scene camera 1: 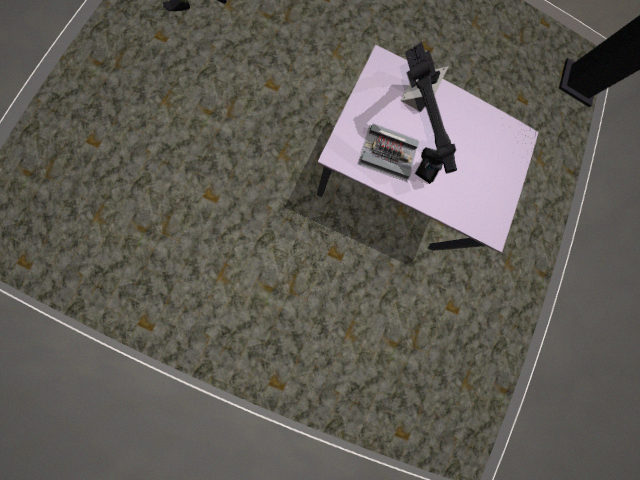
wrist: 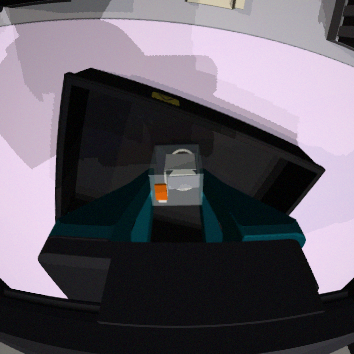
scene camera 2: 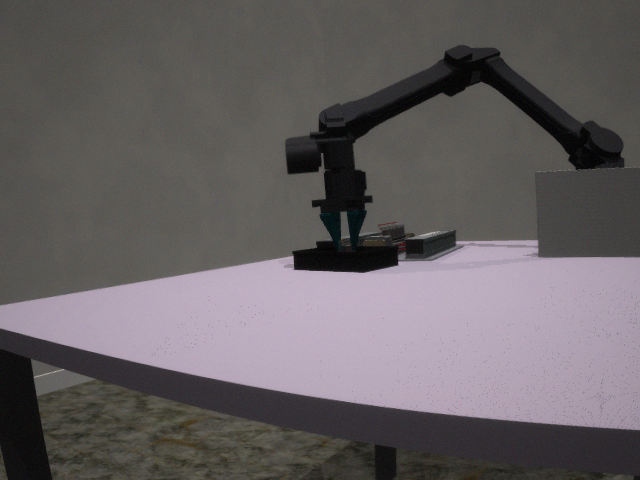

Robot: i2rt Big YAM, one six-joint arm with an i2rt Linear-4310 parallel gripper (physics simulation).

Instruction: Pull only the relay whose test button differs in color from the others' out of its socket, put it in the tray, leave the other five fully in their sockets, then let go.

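Frame: origin at the arm's base, x right, y ahead, z up, level; centimetres.
Seen in the pictures: gripper, fingertip midpoint: [scene camera 1: 428,166] [wrist: 176,176] [scene camera 2: 346,250]; arm's base, link origin: [scene camera 2: 605,202].
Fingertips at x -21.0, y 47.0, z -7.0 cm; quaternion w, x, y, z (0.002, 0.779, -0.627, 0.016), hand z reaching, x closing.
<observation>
Pixels of each thing's top centre, then the offset from my fingertips to it. "spot": a spot on its surface instead. Level surfaces: height alone.
- black tray, top centre: [wrist: 180,202] [scene camera 2: 345,248] [scene camera 1: 431,166] dy -0.6, dx -1.6, dz +0.5 cm
- clear-cased relay, top centre: [wrist: 177,191] [scene camera 2: 346,239] dy +0.1, dx +0.5, dz +2.1 cm
- beige block, surface spot: [wrist: 212,3] spot: dy +0.1, dx +9.9, dz -2.6 cm
- pink table, surface height: dz -3.0 cm
My gripper [scene camera 2: 346,248] [wrist: 176,176] points down over the black tray [scene camera 1: 427,177] [scene camera 2: 330,260] [wrist: 59,150], with its teal fingertips at about rim height. It is shut on a clear-cased relay [wrist: 183,181] that has an orange test button at its lower left in the wrist view. The relay is between the fingertips, within the tray's outline; whether it touches the tray floor cannot be told. The other relays [scene camera 1: 388,147] stand in a row on the grey panel [scene camera 1: 383,164] beside the tray; their button colours and seating are too small to tell.
Grey slotted ducts [scene camera 1: 393,133] [scene camera 2: 431,243] run along the panel's long sides. A beige block [wrist: 212,3] sits at the panel's near end. A pale grey upright plate [scene camera 2: 586,211] stands near the arm's base. The tray and panel stand near one long edge of the pink table [scene camera 1: 475,180].
</observation>
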